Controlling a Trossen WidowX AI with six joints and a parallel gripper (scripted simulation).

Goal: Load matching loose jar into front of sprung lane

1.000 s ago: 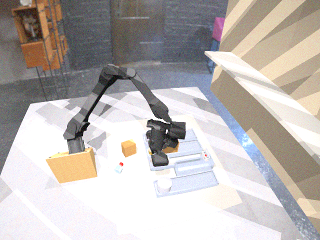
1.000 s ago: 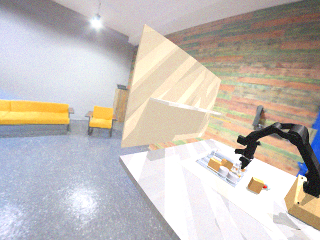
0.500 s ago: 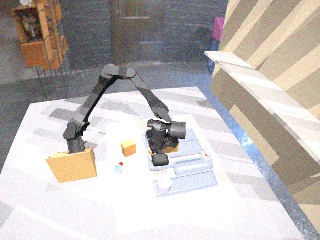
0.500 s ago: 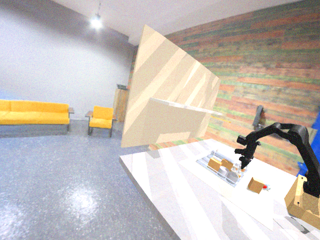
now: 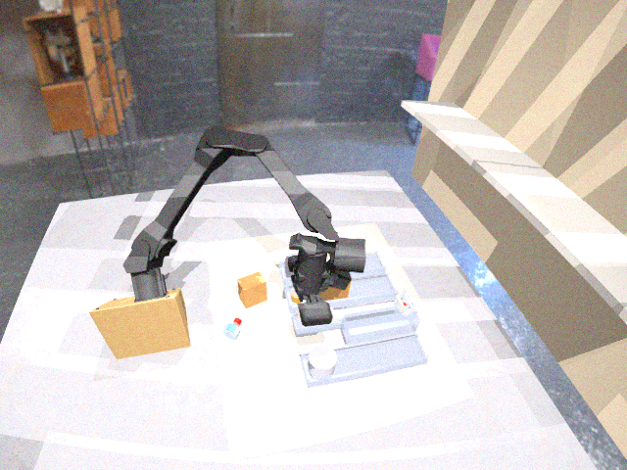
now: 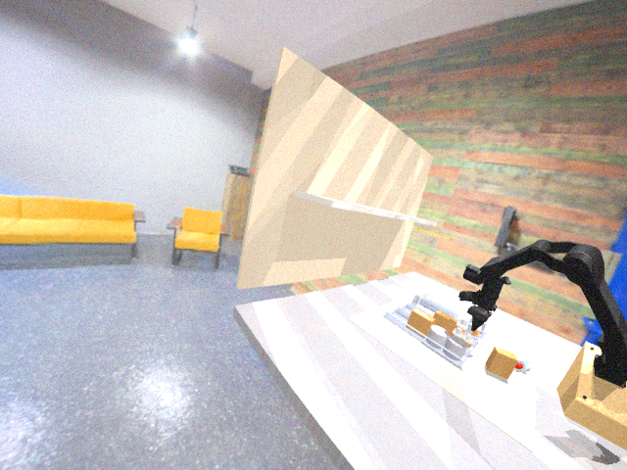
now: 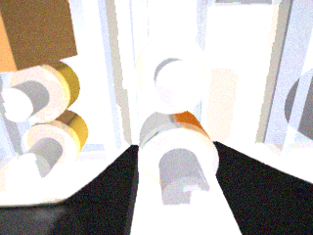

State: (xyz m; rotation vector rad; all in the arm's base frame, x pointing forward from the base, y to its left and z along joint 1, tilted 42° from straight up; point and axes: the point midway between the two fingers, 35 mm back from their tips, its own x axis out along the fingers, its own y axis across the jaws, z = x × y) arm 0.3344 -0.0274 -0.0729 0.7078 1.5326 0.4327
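Right now my gripper tip is 120 mm to the right of the orange box, 100 mm past it and 20 mm above it. Also, from my gripper tip: red mark (220 mm ahead, 70 mm to the right, 20 mm above).
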